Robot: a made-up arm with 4 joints. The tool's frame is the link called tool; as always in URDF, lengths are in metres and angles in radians.
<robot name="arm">
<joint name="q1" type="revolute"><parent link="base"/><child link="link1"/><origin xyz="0 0 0.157"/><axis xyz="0 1 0"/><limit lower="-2.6" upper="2.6"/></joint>
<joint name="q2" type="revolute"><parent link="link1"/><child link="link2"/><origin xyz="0.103 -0.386 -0.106"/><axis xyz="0 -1 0"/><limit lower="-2.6" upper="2.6"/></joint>
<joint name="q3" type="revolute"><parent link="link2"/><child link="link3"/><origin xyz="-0.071 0.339 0.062"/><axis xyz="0 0 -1"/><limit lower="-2.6" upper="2.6"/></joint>
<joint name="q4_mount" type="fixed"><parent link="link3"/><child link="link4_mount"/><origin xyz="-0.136 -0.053 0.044"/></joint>
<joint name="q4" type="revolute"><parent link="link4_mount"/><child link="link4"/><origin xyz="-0.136 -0.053 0.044"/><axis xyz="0 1 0"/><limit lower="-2.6" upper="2.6"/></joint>
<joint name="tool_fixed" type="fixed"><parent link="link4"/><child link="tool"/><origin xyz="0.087 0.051 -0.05"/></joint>
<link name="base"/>
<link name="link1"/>
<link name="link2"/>
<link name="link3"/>
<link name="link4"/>
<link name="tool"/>
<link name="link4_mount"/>
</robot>
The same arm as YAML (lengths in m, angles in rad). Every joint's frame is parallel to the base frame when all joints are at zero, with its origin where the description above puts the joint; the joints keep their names.
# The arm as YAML. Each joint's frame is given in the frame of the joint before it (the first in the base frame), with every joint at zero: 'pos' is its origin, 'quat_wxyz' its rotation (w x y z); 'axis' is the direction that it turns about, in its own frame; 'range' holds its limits. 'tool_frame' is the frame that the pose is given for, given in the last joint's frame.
length_unit: m
angle_unit: rad
joints:
  - joint: q1
    pos: [0.0, 0.0, 0.157]
    quat_wxyz: [1.0, 0.0, 0.0, 0.0]
    axis: "+y"
    range: [-2.6, 2.6]
  - joint: q2
    pos: [0.103, -0.386, -0.106]
    quat_wxyz: [1.0, 0.0, 0.0, 0.0]
    axis: "-y"
    range: [-2.6, 2.6]
  - joint: q3
    pos: [-0.071, 0.339, 0.062]
    quat_wxyz: [1.0, 0.0, 0.0, 0.0]
    axis: "-z"
    range: [-2.6, 2.6]
  - joint: q4
    pos: [-0.272, -0.106, 0.088]
    quat_wxyz: [1.0, 0.0, 0.0, 0.0]
    axis: "+y"
    range: [-2.6, 2.6]
tool_frame:
  pos: [0.087, 0.051, -0.05]
  quat_wxyz: [1.0, 0.0, 0.0, 0.0]

